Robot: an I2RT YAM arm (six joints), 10 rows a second.
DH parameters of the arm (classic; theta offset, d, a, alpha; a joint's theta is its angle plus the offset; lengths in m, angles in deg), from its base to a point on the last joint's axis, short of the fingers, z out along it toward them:
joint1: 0 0.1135 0.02 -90
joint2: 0 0 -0.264 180
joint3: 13.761 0 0.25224 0
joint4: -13.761 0 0.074 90
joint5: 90 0 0 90
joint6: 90 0.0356 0 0
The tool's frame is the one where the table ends.
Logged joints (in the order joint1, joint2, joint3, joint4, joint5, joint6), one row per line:
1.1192, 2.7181, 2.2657, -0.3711, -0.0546, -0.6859
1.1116, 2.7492, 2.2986, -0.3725, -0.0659, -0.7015
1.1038, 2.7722, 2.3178, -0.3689, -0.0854, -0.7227
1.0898, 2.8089, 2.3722, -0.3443, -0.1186, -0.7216
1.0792, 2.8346, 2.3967, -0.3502, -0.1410, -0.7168
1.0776, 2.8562, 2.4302, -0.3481, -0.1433, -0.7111
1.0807, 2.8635, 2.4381, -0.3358, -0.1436, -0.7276
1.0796, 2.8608, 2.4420, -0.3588, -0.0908, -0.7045
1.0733, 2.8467, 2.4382, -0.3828, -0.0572, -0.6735
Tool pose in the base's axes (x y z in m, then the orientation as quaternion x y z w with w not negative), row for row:
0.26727, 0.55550, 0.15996, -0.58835, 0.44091, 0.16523, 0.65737
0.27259, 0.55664, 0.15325, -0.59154, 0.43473, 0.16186, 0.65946
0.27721, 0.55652, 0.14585, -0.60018, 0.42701, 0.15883, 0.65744
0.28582, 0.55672, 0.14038, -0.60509, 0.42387, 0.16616, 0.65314
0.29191, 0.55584, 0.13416, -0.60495, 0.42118, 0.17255, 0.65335
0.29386, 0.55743, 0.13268, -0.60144, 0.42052, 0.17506, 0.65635
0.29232, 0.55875, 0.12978, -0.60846, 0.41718, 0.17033, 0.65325
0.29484, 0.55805, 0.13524, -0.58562, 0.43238, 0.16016, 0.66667
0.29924, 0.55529, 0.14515, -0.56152, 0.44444, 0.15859, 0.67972
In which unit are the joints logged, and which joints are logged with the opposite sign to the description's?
The joints are logged in radians. Opposite sign: joint4.
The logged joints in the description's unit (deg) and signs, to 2 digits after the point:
64.13, 155.74, 129.82, 21.26, -3.13, -39.30
63.69, 157.52, 131.70, 21.34, -3.78, -40.19
63.24, 158.84, 132.80, 21.14, -4.89, -41.41
62.44, 160.94, 135.92, 19.73, -6.80, -41.34
61.83, 162.41, 137.32, 20.06, -8.08, -41.07
61.74, 163.65, 139.24, 19.94, -8.21, -40.74
61.92, 164.07, 139.69, 19.24, -8.23, -41.69
61.86, 163.91, 139.92, 20.56, -5.20, -40.36
61.50, 163.10, 139.70, 21.93, -3.28, -38.59

